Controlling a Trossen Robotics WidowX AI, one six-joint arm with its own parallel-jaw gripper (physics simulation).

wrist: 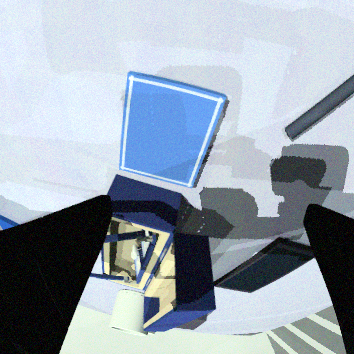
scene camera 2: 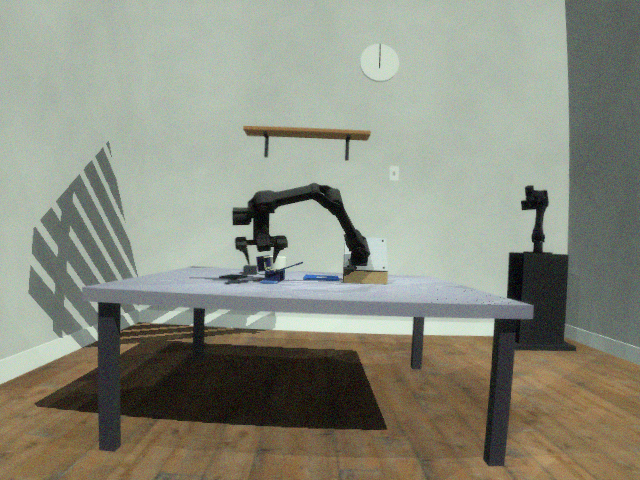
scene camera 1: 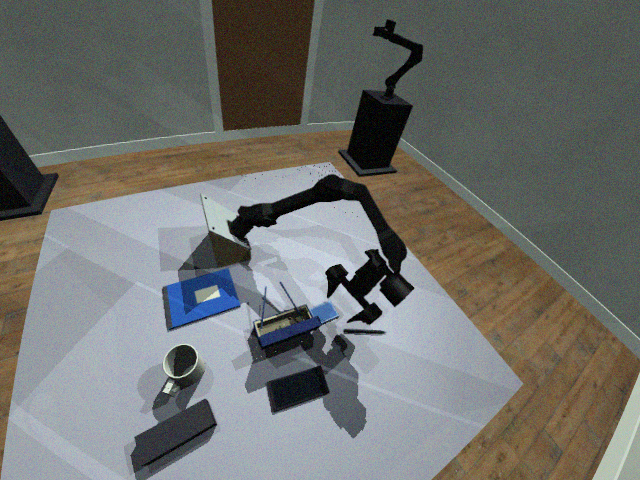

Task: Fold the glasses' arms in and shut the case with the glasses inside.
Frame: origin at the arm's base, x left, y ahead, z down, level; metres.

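Seen in the pictures: gripper, fingertip midpoint: [wrist: 213,211] [scene camera 2: 261,263] [scene camera 1: 337,309]; arm's base, link origin: [scene camera 2: 359,259] [scene camera 1: 235,230].
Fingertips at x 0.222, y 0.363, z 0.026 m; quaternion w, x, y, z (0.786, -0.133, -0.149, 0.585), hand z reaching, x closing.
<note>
Offsets run from my fingertips to a thing's top centre. "*": to the spot under its first point.
The navy case [scene camera 1: 289,332] [scene camera 2: 274,275] [wrist: 145,196] stands open on the table, cream inside. Its lid {* dz -0.006, dx -0.071, dy +0.006 m} [scene camera 2: 263,261] [wrist: 194,270] is raised on the side away from the robot's base. The glasses lie in the case, lenses down inside. Their two thin blue arms stick out unfolded; one arm [scene camera 1: 264,305] and the other arm [scene camera 1: 289,298] slant up over the side facing the base. In the wrist view the glasses [wrist: 125,236] are partly hidden by the left finger. My gripper [scene camera 1: 339,308] [scene camera 2: 261,262] [wrist: 213,211] is open and empty, above the table near the case's end.
A light blue pad {dz +0.065, dx -0.019, dy -0.030 m} [scene camera 1: 325,313] [wrist: 170,132] lies at the case's end. A dark pen {dz +0.061, dx +0.082, dy +0.073 m} [scene camera 1: 364,331] [wrist: 320,107] and a phone {dz +0.062, dx -0.171, dy +0.146 m} [scene camera 1: 298,389] [wrist: 265,265] lie nearby. A blue book {* dz +0.062, dx -0.288, dy -0.192 m} [scene camera 1: 227,291], a mug {* dz +0.062, dx -0.414, dy +0.003 m} [scene camera 1: 193,365] [wrist: 129,311] and a dark box {dz +0.035, dx -0.467, dy +0.141 m} [scene camera 1: 173,434] are farther off.
</note>
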